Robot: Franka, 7 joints.
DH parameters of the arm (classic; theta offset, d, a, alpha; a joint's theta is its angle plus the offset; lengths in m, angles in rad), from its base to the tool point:
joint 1: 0 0.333 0 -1.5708
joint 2: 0 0 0 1.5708
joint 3: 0 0.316 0.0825 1.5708
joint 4: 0 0 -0.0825 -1.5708
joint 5: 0 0.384 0 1.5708
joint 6: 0 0 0.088 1.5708
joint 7: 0 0.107 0 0
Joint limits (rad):
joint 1: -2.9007..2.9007
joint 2: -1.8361..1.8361
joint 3: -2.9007..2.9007
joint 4: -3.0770..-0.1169
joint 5: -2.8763..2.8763
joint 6: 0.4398..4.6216
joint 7: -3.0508..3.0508
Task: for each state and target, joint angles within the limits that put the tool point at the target. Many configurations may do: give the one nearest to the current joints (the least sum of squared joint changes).
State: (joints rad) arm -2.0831 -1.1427 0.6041 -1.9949 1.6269 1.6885 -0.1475
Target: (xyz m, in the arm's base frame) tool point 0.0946 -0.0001 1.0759
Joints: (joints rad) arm -2.0635 -0.9253 0.0311 -1.4253 1.7493 1.9504 -0.1475
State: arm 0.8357 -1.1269 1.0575 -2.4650 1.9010 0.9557 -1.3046
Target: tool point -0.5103 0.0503 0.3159
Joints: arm 1.1080 -1.2421 1.4553 -2.2599 1.9215 0.9355 -1.3046
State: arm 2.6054 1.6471 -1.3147 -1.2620 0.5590 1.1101 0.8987
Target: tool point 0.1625 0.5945 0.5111
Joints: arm 2.2673 1.2520 -1.7977 -1.3148 0.4454 1.2111 0.8987
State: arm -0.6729 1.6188 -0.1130 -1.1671 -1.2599 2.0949 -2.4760
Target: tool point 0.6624 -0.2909 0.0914
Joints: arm -0.4003 1.0850 0.0884 -1.2652 -1.2178 1.9870 -2.4760
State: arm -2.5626 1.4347 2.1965 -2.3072 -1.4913 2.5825 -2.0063
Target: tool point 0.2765 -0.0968 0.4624
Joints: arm -2.6506 1.4435 2.1378 -2.9485 -1.5118 2.5519 -2.0063
